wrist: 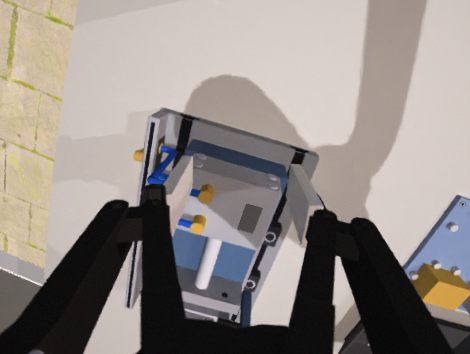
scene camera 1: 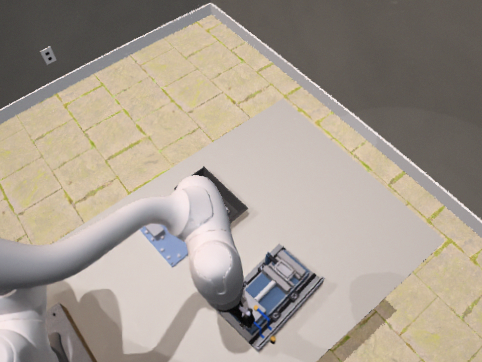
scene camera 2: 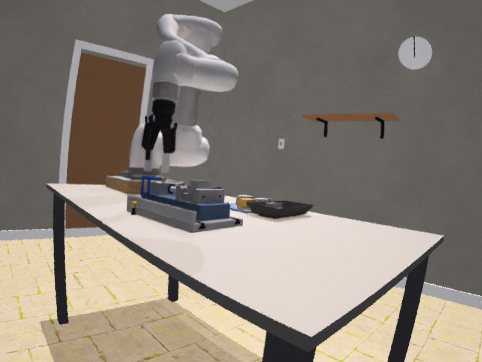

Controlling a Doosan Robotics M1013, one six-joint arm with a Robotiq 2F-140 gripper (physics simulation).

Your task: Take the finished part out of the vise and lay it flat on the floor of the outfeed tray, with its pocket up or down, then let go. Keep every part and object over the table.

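Places are measured from the arm's base along level axes (x ahead, y left, z up), in centimetres.
Where they show: gripper, between the fingertips: (wrist: 240,176) (scene camera 1: 233,317) (scene camera 2: 156,172).
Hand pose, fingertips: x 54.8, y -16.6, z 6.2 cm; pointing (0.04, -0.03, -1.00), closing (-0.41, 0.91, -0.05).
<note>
Each offset is from my fingertips to the centre of the thing. "spot": to the spot under its first point.
The grey finished part {dx +20.7, dy +4.3, dz -2.5 cm} (scene camera 1: 285,270) (scene camera 2: 200,184) sits between the grey jaws of the blue vise {dx +14.4, dy +2.4, dz -7.3 cm} (scene camera 1: 267,295) (scene camera 2: 210,212) (wrist: 190,250), its rectangular pocket facing up. In the wrist view a strip of the part {spot: dx +18.7, dy +4.8, dz -2.1 cm} (wrist: 200,313) shows at the bottom, the rest hidden behind the gripper. My gripper (scene camera 1: 246,314) (scene camera 2: 157,164) (wrist: 240,176) is partly open and empty. It points down above the vise's grey block with the dark rectangle, to the nozzle side of the part. The dark outfeed tray {spot: dx +23.1, dy +33.6, dz -9.2 cm} (scene camera 1: 239,206) (scene camera 2: 292,210) (wrist: 430,337) stands beyond the vise, partly hidden by the arm in scene camera 1.
Two blue nozzles with orange tips (scene camera 1: 264,318) (wrist: 206,194) rise at the vise's end, close to one finger. A blue pegged plate {dx -0.2, dy +38.4, dz -11.8 cm} (scene camera 1: 172,254) (wrist: 440,240) lies near the tray, carrying an orange block {dx +4.7, dy +34.6, dz -9.6 cm} (scene camera 2: 245,203) (wrist: 445,292) and a grey block {dx -5.6, dy +42.0, dz -9.6 cm} (scene camera 1: 155,230).
</note>
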